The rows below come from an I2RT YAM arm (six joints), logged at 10 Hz.
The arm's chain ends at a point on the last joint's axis. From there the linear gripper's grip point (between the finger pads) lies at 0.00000 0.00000 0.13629 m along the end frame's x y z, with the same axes.
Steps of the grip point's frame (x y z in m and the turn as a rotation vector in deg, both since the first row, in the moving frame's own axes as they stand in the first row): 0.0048, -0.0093, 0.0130, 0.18, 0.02, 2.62; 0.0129, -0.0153, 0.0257, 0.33, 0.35, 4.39; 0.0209, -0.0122, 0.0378, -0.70, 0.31, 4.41; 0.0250, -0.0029, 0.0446, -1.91, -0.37, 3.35; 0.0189, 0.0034, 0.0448, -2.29, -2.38, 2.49; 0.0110, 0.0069, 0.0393, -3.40, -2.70, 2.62; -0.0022, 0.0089, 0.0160, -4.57, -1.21, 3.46
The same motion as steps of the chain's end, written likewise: 0.0047, -0.0089, 0.0130, 0.18, 0.02, 2.62; 0.0120, -0.0145, 0.0257, 0.33, 0.35, 4.39; 0.0202, -0.0139, 0.0378, -0.70, 0.31, 4.41; 0.0260, -0.0074, 0.0447, -1.91, -0.37, 3.35; 0.0247, -0.0019, 0.0450, -2.29, -2.38, 2.49; 0.0176, -0.0010, 0.0397, -3.40, -2.70, 2.62; 0.0010, -0.0019, 0.0165, -4.57, -1.21, 3.46
